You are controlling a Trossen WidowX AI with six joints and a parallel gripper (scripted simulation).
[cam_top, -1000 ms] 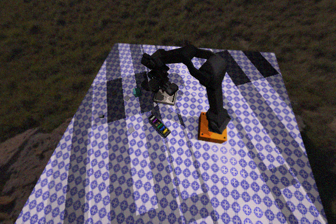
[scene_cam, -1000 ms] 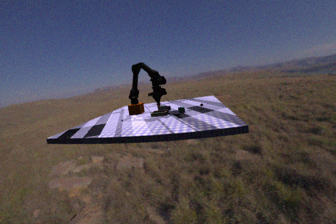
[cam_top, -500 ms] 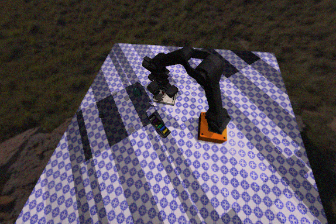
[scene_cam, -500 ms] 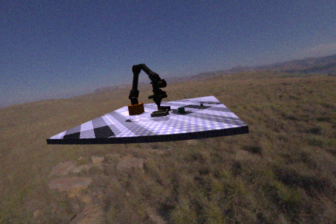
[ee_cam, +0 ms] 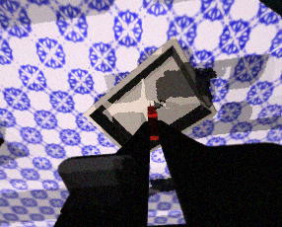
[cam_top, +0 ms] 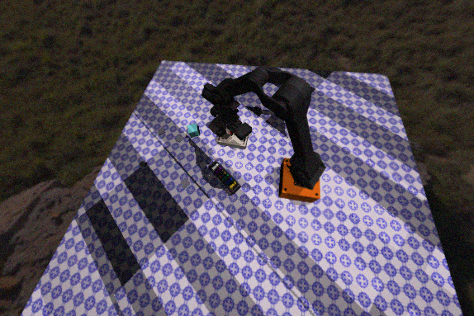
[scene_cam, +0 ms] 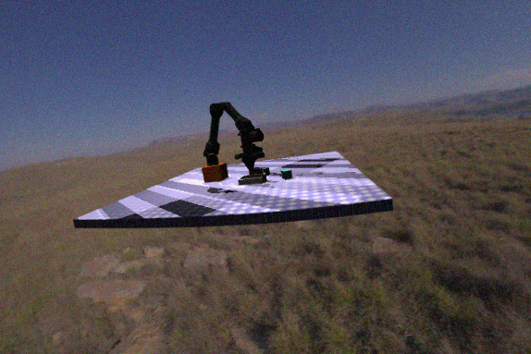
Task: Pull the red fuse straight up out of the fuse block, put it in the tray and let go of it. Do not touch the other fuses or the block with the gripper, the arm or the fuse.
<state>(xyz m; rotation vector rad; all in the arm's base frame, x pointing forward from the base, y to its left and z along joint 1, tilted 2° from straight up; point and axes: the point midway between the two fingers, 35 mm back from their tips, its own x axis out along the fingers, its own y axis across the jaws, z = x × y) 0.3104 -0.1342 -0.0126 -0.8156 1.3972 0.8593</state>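
The red fuse lies 2 cm below my gripper tip. From my gripper tip the other things lie so: grey tray (5 cm below); purple fuse (18 cm to the left, 3 cm below); white fuse (2 cm ahead, 17 cm to the left, 3 cm below).
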